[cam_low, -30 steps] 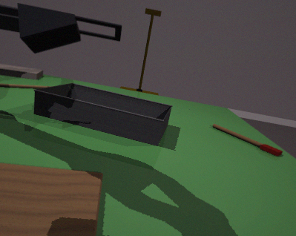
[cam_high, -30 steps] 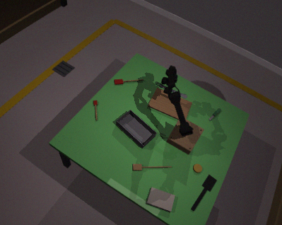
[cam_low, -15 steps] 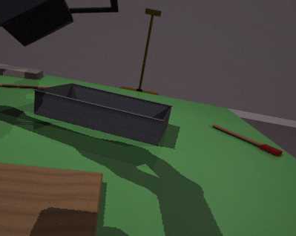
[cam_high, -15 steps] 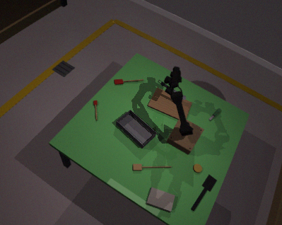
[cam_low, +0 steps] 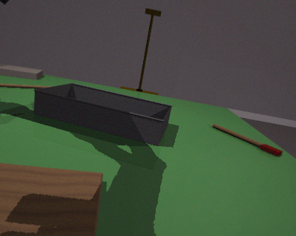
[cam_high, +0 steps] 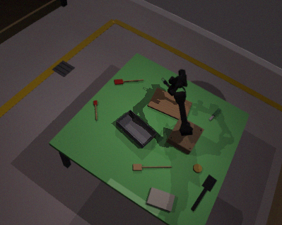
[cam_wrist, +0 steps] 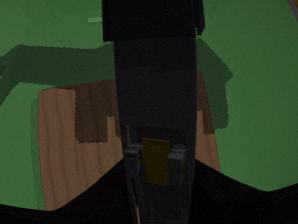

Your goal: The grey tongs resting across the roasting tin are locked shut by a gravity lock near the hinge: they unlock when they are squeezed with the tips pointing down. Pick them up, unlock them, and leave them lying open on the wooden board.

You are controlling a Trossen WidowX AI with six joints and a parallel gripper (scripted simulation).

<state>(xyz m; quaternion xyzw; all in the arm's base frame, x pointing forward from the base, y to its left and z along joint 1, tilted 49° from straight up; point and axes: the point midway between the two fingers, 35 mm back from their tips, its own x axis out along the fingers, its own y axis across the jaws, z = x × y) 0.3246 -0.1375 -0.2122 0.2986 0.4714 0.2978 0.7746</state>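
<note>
The yellow lock tab is 4 cm above my gripper tip. Round my gripper tip: roasting tin: 44 cm to the left, 12 cm below; then wooden board: 7 cm behind, 1 cm to the left, 14 cm below; then green object: 45 cm behind, 18 cm to the right, 14 cm below.
</note>
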